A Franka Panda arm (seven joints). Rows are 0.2 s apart.
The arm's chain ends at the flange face. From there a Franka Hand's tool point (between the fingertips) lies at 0.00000 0.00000 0.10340 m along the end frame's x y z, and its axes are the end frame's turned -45 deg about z.
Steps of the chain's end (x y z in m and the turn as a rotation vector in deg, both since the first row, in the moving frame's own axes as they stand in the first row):
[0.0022 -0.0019 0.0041 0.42 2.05 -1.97]
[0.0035 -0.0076 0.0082 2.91 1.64 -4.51]
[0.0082 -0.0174 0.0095 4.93 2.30 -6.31]
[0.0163 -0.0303 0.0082 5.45 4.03 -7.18]
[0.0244 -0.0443 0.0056 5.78 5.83 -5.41]
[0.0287 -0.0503 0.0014 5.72 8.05 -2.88]
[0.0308 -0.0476 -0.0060 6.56 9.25 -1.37]
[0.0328 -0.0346 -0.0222 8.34 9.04 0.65]
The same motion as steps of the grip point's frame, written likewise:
[0.0061 0.0022 0.0040 -1.15 1.75 -1.97]
[0.0136 -0.0047 0.0080 0.90 3.22 -4.51]
[0.0271 -0.0104 0.0090 1.86 5.11 -6.31]
[0.0449 -0.0125 0.0075 1.00 6.70 -7.18]
[0.0633 -0.0147 0.0045 -0.04 8.21 -5.41]
[0.0734 -0.0128 -0.0001 -1.65 9.74 -2.88]
[0.0755 -0.0087 -0.0080 -1.90 11.18 -1.37]
[0.0697 -0.0003 -0.0246 -0.49 12.29 0.65]

